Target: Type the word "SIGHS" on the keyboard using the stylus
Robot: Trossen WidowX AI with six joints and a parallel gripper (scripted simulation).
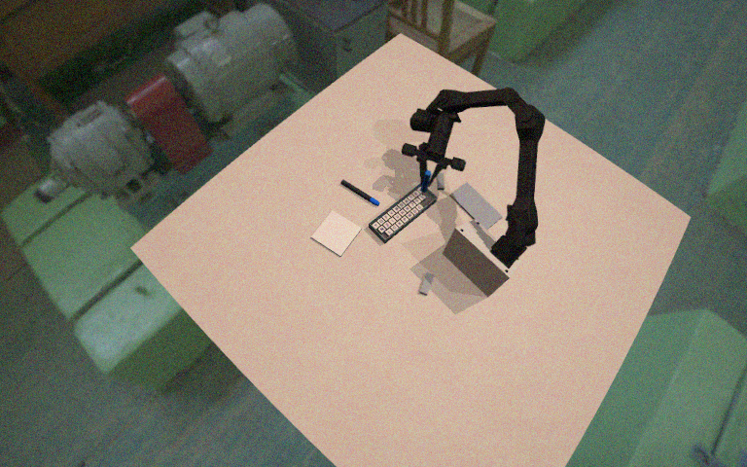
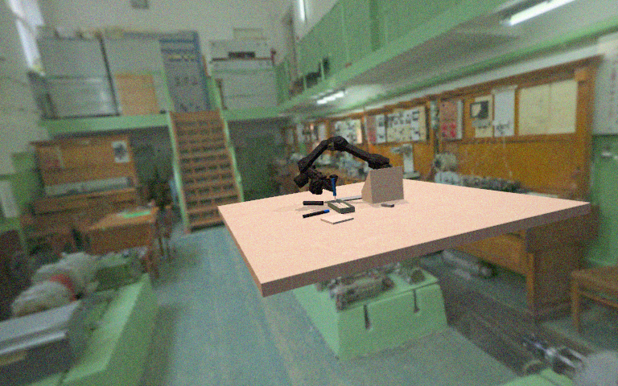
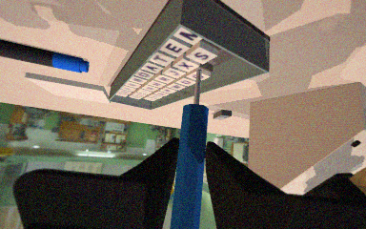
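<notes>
Right now the pen is 120 mm to the left of my gripper tip, 120 mm ahead of it and 70 mm below it. From my gripper tip the other things lie so: stylus tip: 50 mm below; grey plate: 130 mm behind, 110 mm to the right, 80 mm below; stylus: 10 mm below.
</notes>
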